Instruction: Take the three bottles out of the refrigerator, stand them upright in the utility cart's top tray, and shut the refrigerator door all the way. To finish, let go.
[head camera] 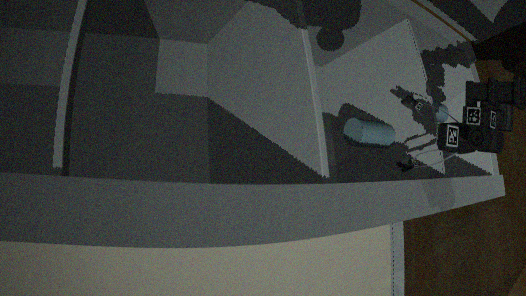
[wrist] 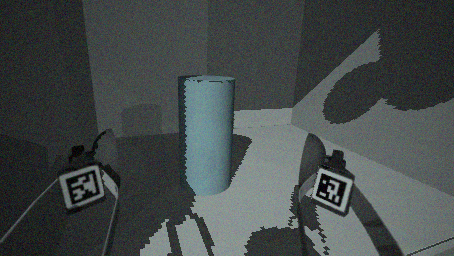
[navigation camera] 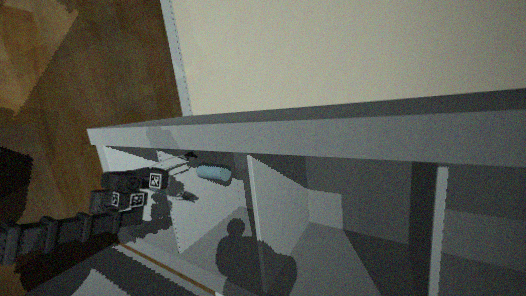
Labels:
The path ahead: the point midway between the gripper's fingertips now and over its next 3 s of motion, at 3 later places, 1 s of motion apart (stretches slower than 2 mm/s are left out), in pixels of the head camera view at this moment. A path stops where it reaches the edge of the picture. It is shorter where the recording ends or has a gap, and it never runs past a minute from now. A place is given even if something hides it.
My gripper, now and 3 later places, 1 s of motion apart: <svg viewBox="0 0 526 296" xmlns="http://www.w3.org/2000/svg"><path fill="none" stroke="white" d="M401 132L381 130L360 128L358 128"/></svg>

